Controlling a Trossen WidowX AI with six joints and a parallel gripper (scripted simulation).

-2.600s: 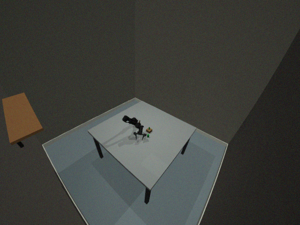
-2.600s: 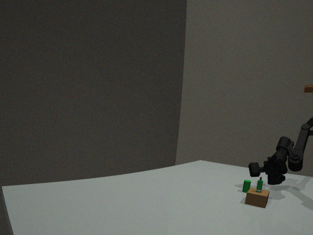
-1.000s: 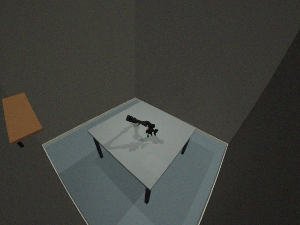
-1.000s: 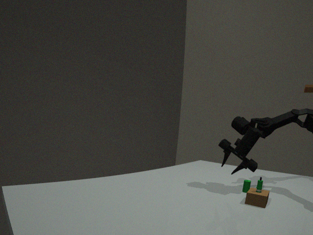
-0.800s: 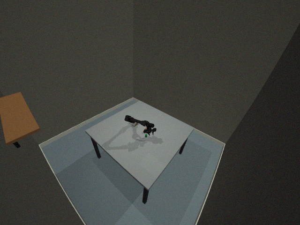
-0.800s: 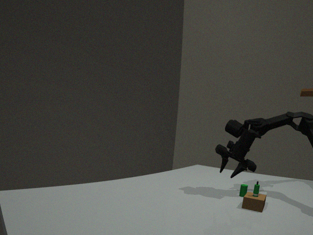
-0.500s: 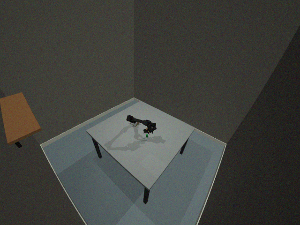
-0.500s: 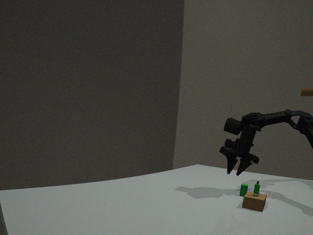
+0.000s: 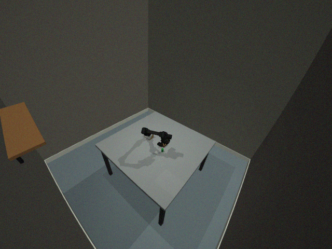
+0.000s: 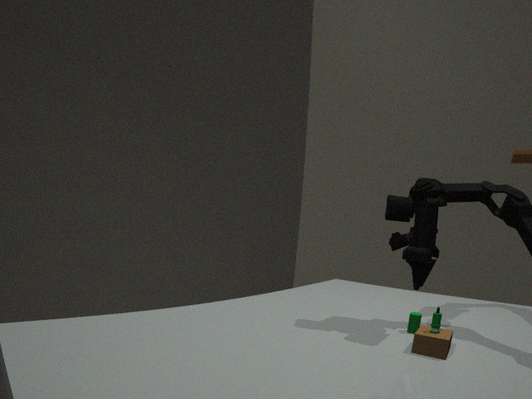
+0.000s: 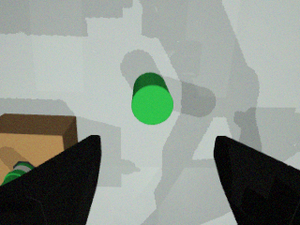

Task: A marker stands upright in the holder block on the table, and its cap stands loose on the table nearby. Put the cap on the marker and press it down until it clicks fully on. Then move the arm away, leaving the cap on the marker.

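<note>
Now: the green cap 90 mm below my gripper tip. From my gripper tip the other things lie so: brown holder block (80 mm behind, 100 mm to the left, 90 mm below).
</note>
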